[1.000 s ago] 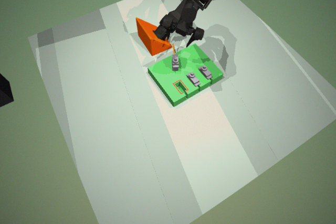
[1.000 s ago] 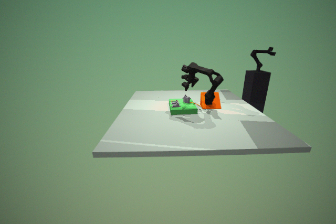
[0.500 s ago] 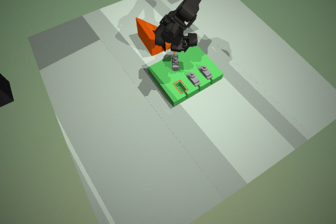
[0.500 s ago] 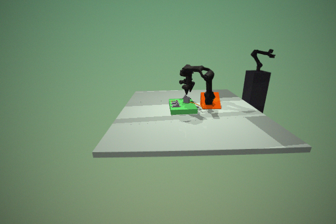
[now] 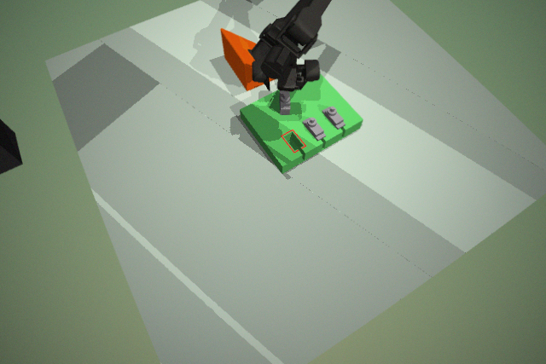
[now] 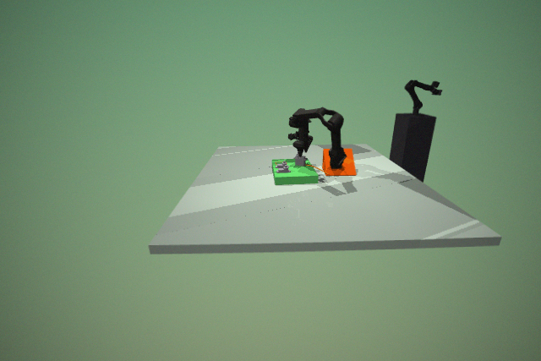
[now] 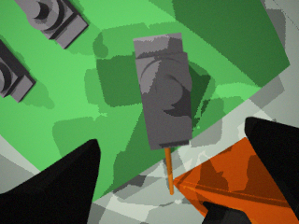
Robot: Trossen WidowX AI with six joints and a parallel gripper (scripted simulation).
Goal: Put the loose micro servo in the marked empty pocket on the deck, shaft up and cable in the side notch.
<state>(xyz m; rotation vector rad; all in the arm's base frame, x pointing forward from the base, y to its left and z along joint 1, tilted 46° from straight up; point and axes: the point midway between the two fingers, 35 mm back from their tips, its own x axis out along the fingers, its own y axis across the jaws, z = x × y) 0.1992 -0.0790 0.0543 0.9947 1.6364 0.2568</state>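
Now: gripper tip 20 mm short of the green deck, 20 mm to the right of it and 90 mm above it.
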